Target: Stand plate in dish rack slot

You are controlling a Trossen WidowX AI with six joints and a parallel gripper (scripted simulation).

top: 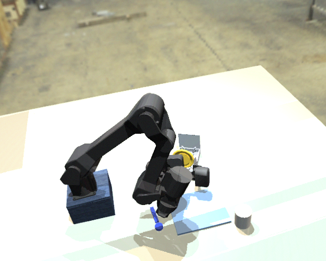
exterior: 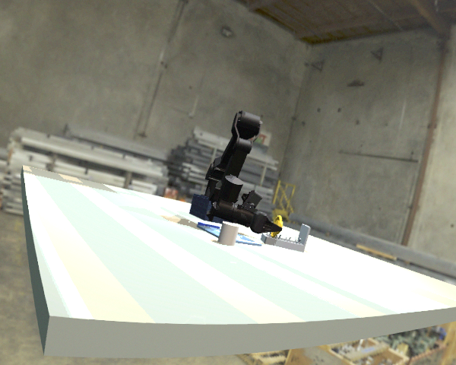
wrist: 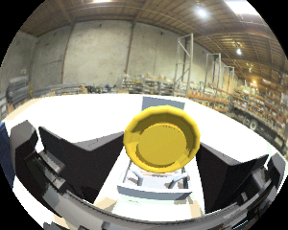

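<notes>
Right now the grey dish rack is 3 cm below my gripper tip, 2 cm to the left of it and 1 cm ahead of it. Round my gripper tip: light blue mat (17 cm to the right, 5 cm below, 1 cm behind); yellow plate (1 cm to the right); blue spoon (17 cm to the right, 13 cm behind, 5 cm below).
</notes>
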